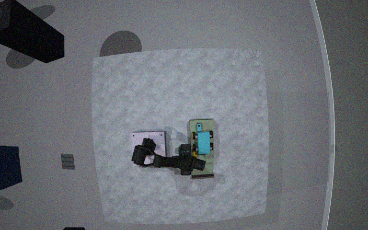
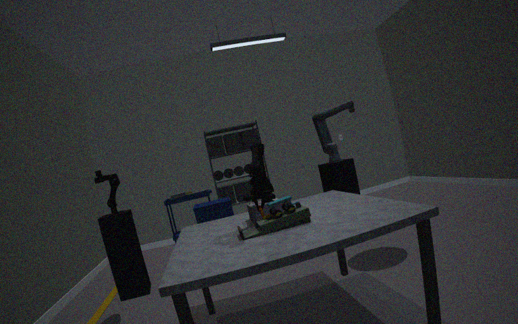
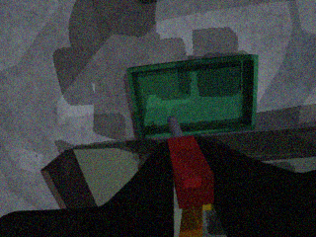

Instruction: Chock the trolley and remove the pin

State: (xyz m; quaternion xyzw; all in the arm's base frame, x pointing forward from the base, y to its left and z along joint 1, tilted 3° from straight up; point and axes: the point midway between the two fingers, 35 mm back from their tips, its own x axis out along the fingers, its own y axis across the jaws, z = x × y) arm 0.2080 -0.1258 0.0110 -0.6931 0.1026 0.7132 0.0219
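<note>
My gripper tip is 100 mm above the green tray and 10 mm to the right of it. The rest, counted from my gripper tip: trolley (130 mm ahead, 90 mm to the left, 10 mm above); then yellow chock (70 mm ahead, 10 mm to the left, 10 mm below); then red-headed stop pin (right at my gripper tip).
</note>
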